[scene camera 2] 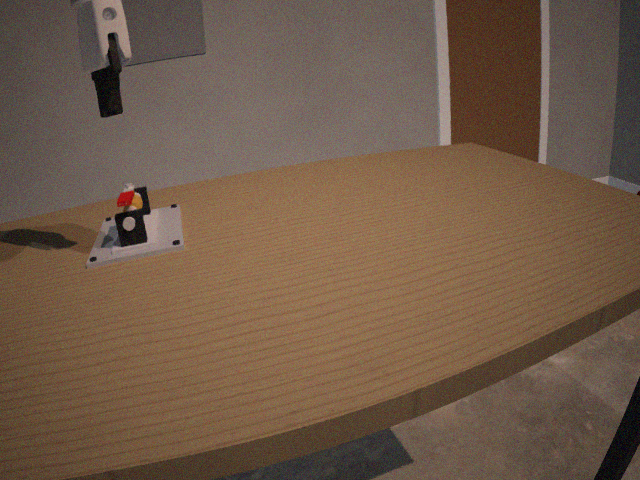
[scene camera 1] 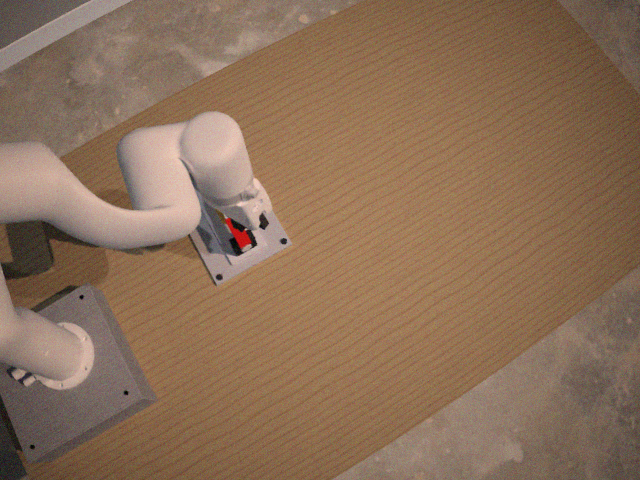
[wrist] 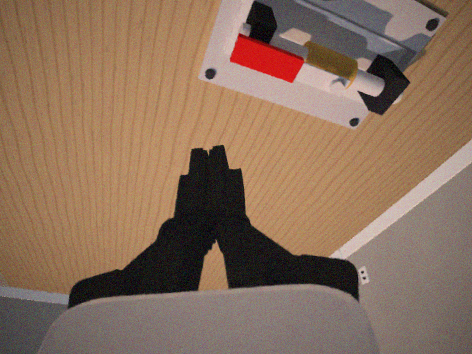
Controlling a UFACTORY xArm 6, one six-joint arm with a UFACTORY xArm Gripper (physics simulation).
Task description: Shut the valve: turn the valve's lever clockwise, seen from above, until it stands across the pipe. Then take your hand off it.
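Note:
The valve's red lever (scene camera 1: pixel 239 235) (scene camera 2: pixel 125 198) (wrist: pixel 267 58) lies along the pipe, its red end over one black support block (wrist: pixel 261 22). The pipe (wrist: pixel 370 82) shows as a white stub at the other black block (wrist: pixel 382 85), beside the yellow-brass valve body (wrist: pixel 331 59). All stand on a light grey plate (scene camera 1: pixel 268 248) (scene camera 2: pixel 165 227) (wrist: pixel 280 92). My gripper (scene camera 2: pixel 111 114) (wrist: pixel 213 166) is shut with nothing between its fingers. It hangs well above the valve in the second scene view, apart from the lever. In the first scene view the arm hides part of the valve.
The plate sits on the wooden table (scene camera 1: pixel 413 206) (scene camera 2: pixel 361 258) (wrist: pixel 100 100). The arm's grey mounting base (scene camera 1: pixel 111 361) stands near the plate, at the lower left of the first scene view. A wall with a grey panel (scene camera 2: pixel 165 31) and a brown door (scene camera 2: pixel 491 67) is beyond the table.

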